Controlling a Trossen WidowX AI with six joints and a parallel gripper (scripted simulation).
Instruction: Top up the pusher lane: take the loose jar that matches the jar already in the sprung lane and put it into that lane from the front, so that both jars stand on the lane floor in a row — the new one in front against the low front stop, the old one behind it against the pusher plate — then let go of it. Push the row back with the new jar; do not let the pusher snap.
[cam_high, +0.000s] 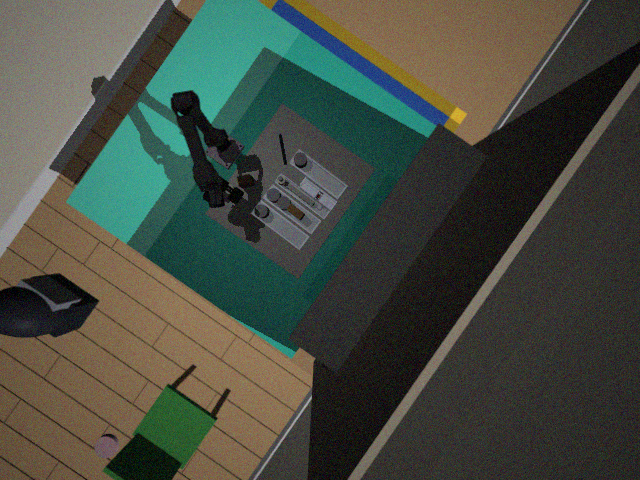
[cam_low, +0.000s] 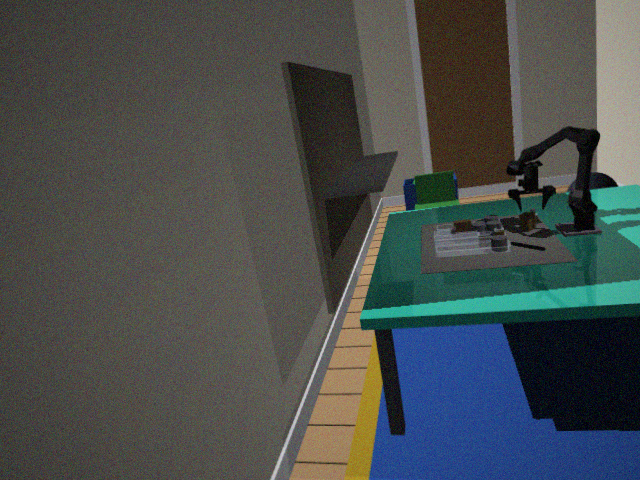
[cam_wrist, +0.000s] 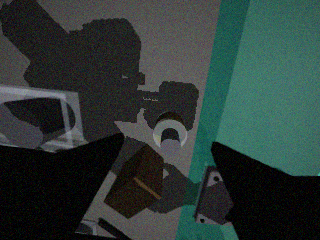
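My gripper tip is 31 cm to the right of the black stick, 5 cm above it and 3 cm short of it. The rest, counted from my gripper tip: clear lane rack: 28 cm ahead, 24 cm to the left, 4 cm below.
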